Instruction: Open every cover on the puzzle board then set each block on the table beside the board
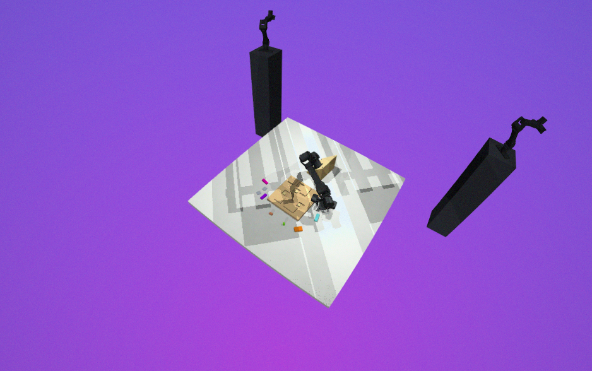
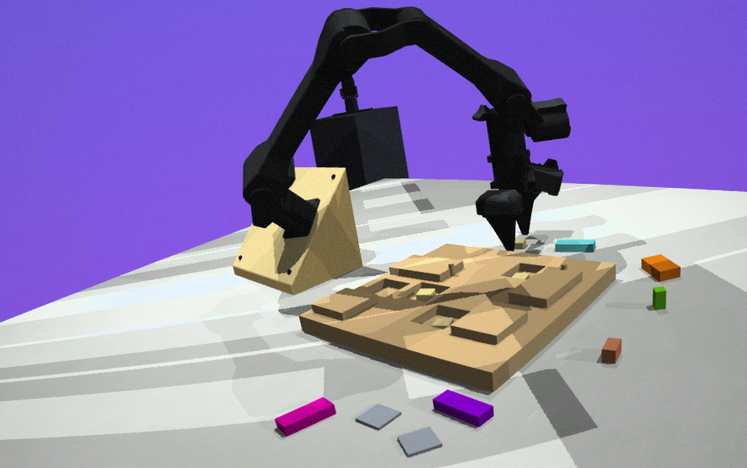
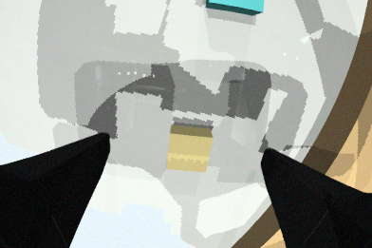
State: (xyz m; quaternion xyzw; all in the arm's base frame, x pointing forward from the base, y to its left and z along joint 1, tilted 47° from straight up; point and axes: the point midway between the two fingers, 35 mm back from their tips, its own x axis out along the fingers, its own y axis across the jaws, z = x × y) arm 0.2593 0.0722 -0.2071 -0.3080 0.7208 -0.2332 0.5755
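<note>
The tan puzzle board lies 240 mm to the right of my gripper tip, 30 mm ahead of it and 10 mm above it. Also, from my gripper tip: cyan piece 100 mm ahead, 10 mm to the left; then purple piece 430 mm to the right, 170 mm ahead; then orange block 260 mm ahead, 60 mm to the right.
</note>
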